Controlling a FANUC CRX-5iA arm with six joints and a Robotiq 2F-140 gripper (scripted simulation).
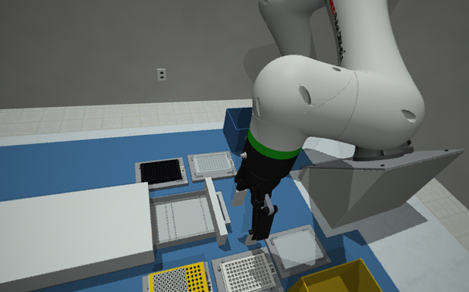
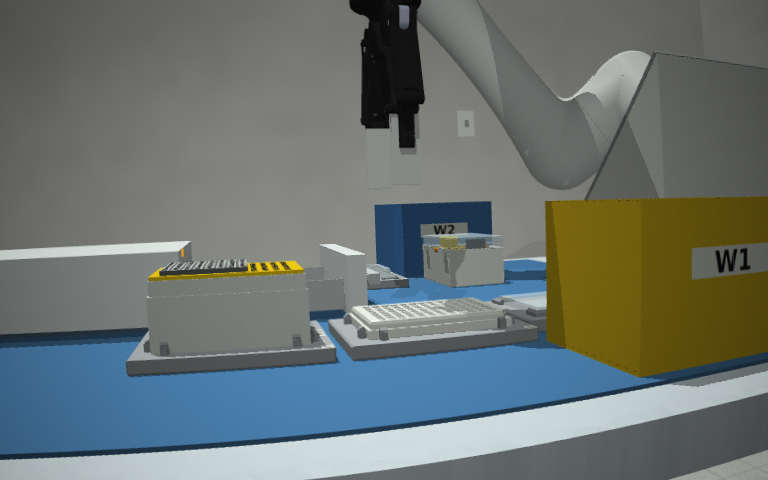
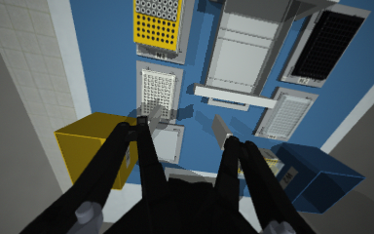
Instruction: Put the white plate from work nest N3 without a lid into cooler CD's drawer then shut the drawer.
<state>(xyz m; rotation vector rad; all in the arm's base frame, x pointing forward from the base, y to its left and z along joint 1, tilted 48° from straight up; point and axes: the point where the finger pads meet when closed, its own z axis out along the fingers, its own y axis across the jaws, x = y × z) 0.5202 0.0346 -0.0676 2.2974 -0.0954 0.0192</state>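
The white plate lies 14 cm below my hand and 8 cm to the left of it. The rest, counted from my hand: clear lid (17 cm behind, 15 cm below, 7 cm to the left); yellow tip box (17 cm ahead, 11 cm below, 7 cm to the left); drawer (14 cm below, 14 cm ahead, 12 cm to the right).
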